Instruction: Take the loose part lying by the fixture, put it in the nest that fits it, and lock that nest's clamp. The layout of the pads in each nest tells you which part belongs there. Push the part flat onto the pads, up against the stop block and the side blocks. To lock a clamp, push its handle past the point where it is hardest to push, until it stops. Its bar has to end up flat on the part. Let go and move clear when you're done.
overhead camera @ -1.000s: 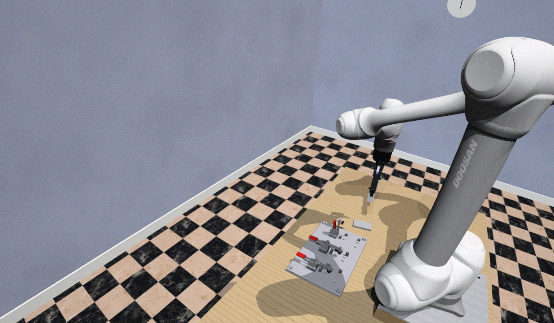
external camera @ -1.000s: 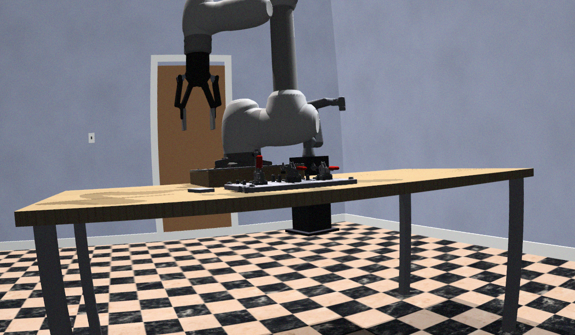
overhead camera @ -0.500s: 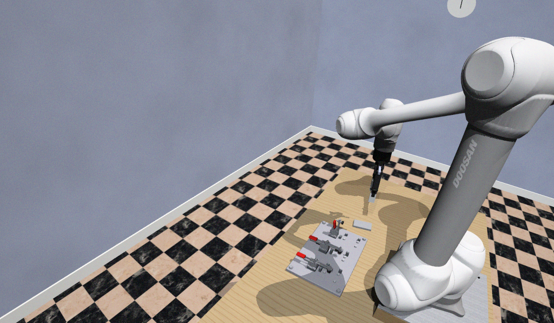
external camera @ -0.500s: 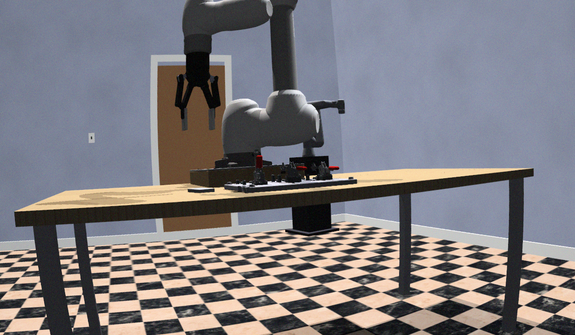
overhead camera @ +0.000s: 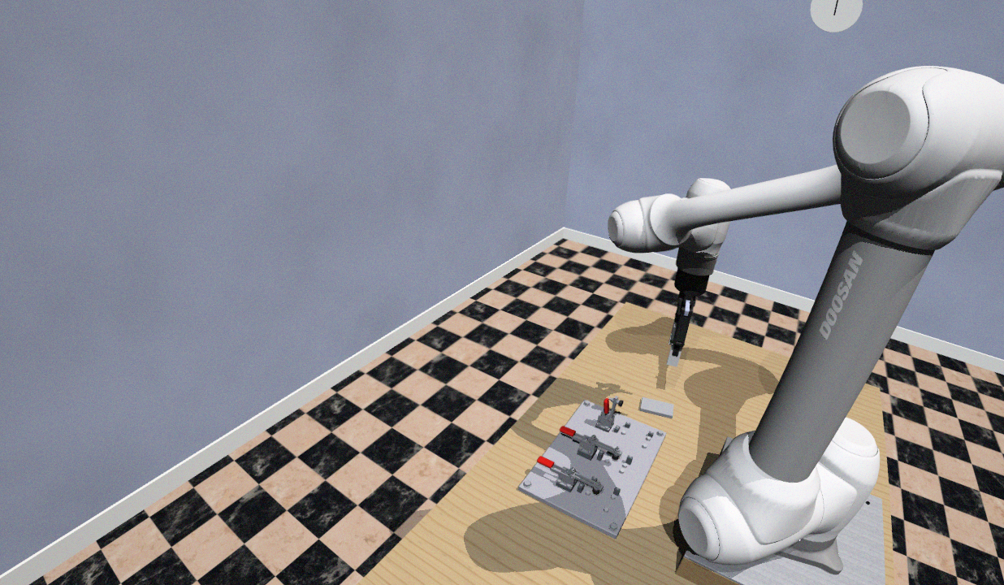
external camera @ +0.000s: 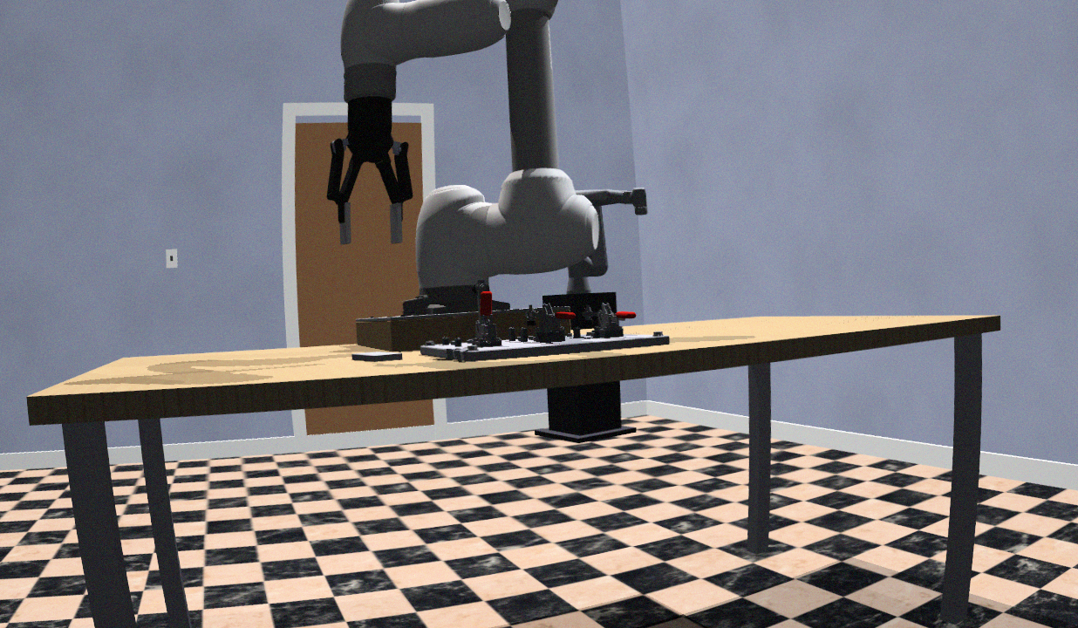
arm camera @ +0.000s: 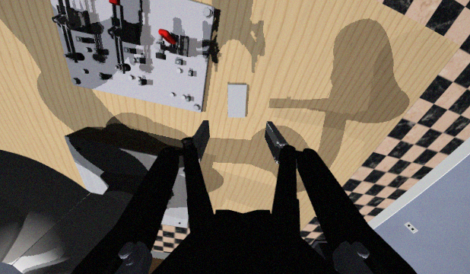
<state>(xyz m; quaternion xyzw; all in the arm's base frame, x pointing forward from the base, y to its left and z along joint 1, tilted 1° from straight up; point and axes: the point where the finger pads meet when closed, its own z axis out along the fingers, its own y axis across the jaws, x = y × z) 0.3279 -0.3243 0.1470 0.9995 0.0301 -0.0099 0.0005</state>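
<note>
Now: the flat grey part 210 mm below my hand. Round my hand: grey fixture plate 250 mm to the left, 210 mm below, 110 mm ahead.
</note>
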